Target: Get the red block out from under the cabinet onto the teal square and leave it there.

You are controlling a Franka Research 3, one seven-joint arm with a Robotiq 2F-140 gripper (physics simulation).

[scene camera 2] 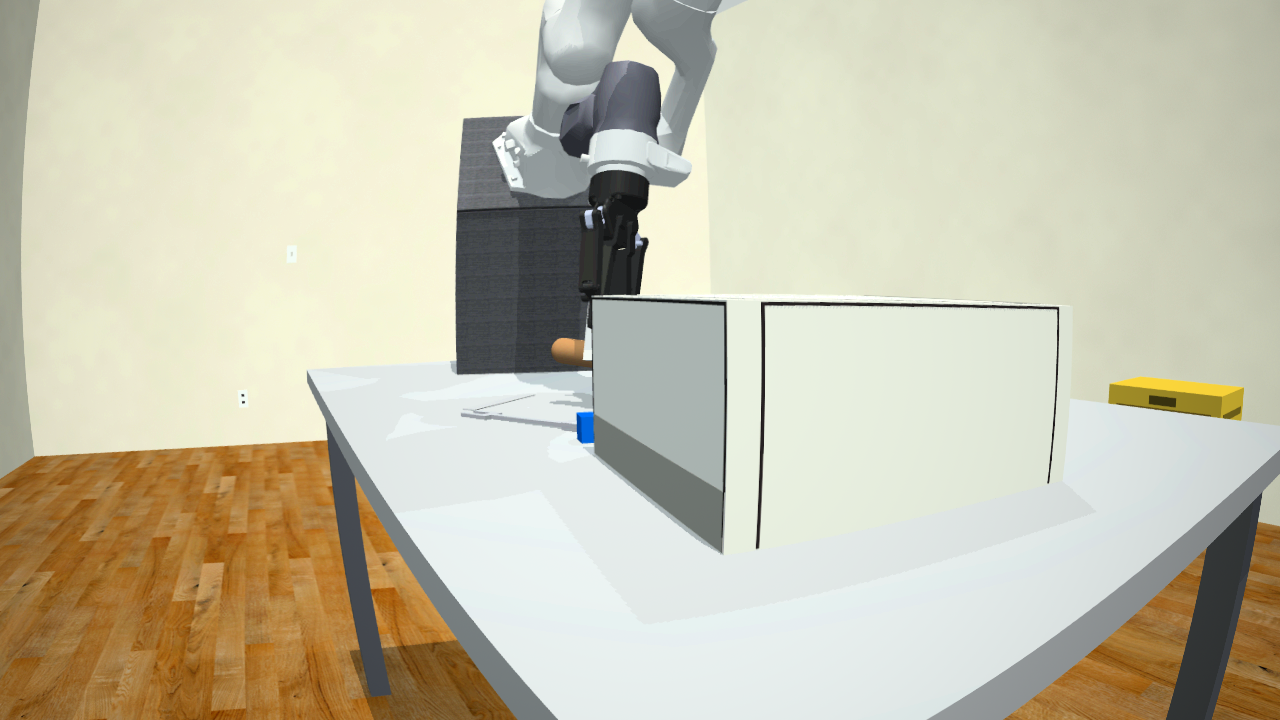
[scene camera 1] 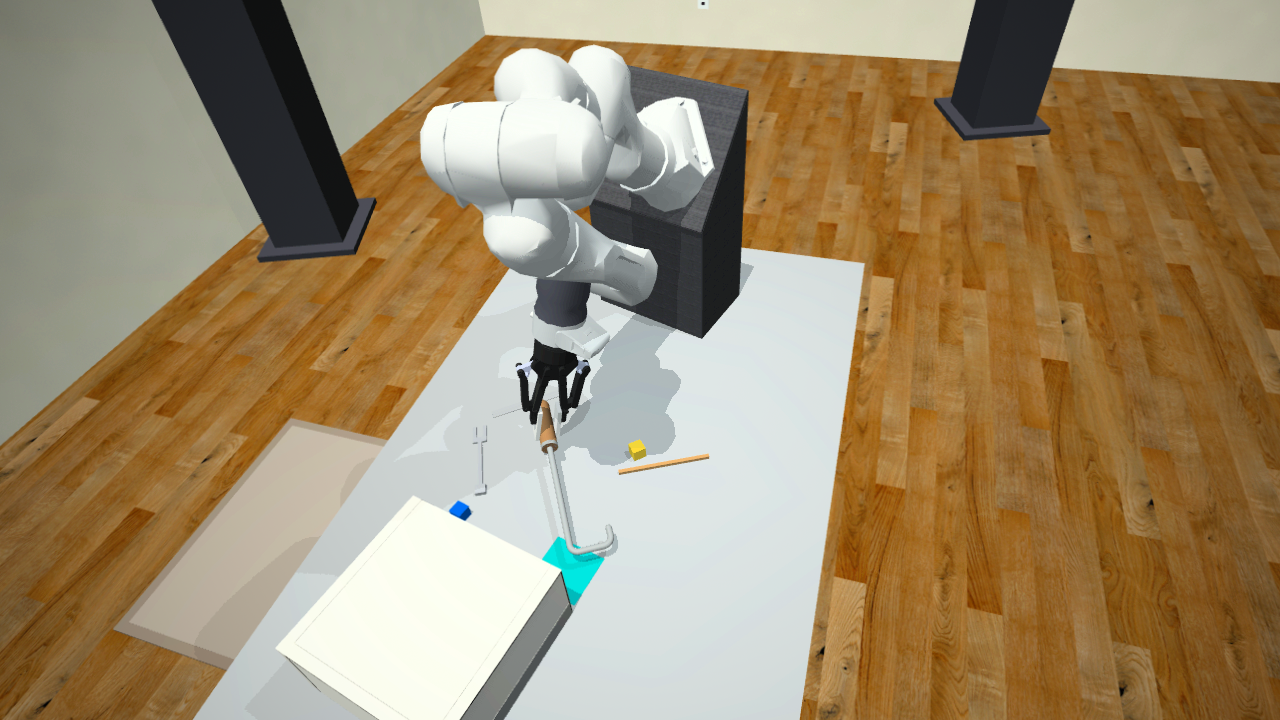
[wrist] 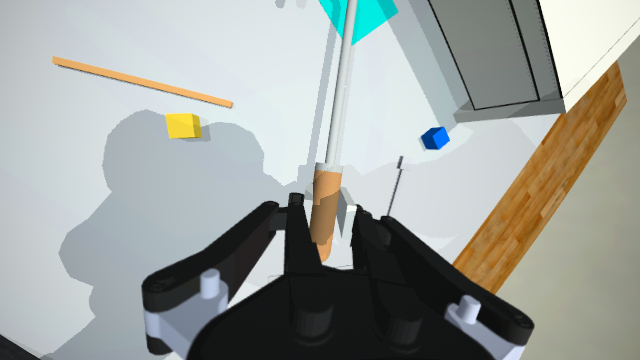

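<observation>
My gripper (scene camera 1: pixel 547 420) (wrist: pixel 324 196) is shut on the wooden handle of a grey hooked rod. The hooked rod (scene camera 1: pixel 560 501) (wrist: pixel 341 90) points away from the arm, and in scene camera 1 its hook end lies over the edge of the teal square. The teal square (scene camera 1: pixel 580 577) (wrist: pixel 367 20) lies beside the near right corner of the cabinet. The cabinet (scene camera 1: pixel 420 617) (scene camera 2: pixel 904 411) (wrist: pixel 595 45) is a white box on the table. In scene camera 2 the handle (scene camera 2: pixel 567 350) shows above the table, partly hidden by the cabinet. The red block does not show in any view.
A blue block (scene camera 1: pixel 459 510) (scene camera 2: pixel 585 427) (wrist: pixel 435 138) lies by the cabinet's corner. A thin grey fork-like tool (scene camera 1: pixel 481 465) lies left of the rod. A yellow block (scene camera 1: pixel 636 449) (wrist: pixel 183 126) and an orange stick (scene camera 1: pixel 664 463) (wrist: pixel 142 82) lie to its right.
</observation>
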